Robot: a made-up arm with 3 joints. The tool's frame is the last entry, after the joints.
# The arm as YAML. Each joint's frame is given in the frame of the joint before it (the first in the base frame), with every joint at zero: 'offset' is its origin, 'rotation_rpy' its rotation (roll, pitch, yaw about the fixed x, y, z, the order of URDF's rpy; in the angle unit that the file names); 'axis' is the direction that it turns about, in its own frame. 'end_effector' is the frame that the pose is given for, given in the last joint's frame.
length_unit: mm
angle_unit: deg
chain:
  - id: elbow
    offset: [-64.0, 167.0, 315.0]
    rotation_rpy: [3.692, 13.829, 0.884]
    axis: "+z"
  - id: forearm
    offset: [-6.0, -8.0, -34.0]
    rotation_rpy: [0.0, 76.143, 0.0]
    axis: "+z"
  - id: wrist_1
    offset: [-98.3, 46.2, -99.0]
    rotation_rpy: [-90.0, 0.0, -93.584]
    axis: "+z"
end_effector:
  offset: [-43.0, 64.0, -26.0]
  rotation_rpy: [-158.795, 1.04, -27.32]
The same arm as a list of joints. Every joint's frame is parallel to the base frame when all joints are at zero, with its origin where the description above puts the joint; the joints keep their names.
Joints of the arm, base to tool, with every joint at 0 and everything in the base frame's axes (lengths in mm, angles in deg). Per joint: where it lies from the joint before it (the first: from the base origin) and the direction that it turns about. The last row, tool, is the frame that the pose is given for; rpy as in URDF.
elbow: axis 0.239499 -0.0607 0.968997 xyz -64 167 315
forearm: axis +x xyz -14 -6 -32
wrist_1: axis -z xyz -99 40 101
tool: xyz -64 43 26 rpy 21.21 -1.04 -62.68

